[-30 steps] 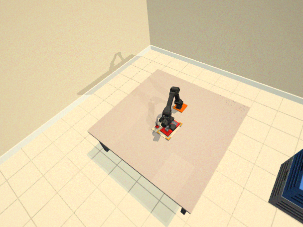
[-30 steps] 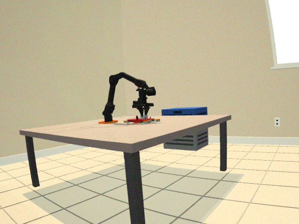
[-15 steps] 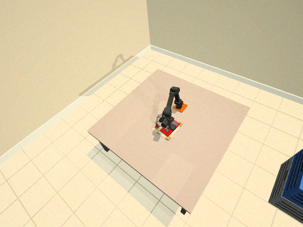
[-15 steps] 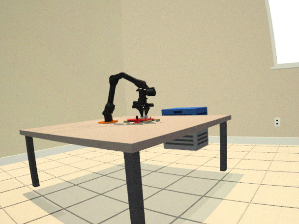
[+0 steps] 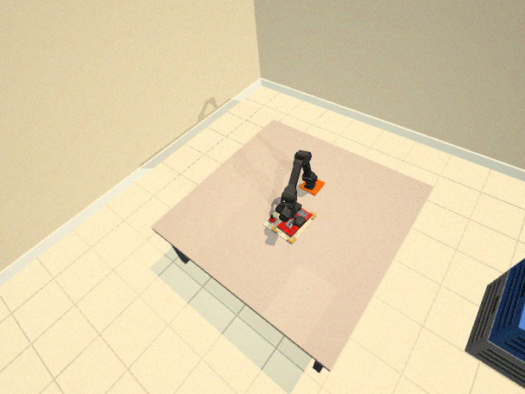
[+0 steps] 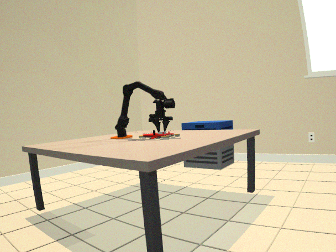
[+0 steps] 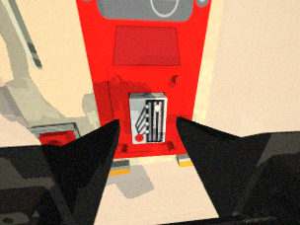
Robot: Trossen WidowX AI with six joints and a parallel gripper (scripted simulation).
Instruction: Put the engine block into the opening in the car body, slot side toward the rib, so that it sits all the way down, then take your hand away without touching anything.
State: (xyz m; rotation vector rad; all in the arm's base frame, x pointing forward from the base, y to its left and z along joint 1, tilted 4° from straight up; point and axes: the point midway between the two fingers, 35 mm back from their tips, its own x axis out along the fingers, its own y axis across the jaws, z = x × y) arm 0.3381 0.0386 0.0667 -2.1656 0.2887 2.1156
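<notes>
My gripper tip is now 2 cm above the engine block.
</notes>
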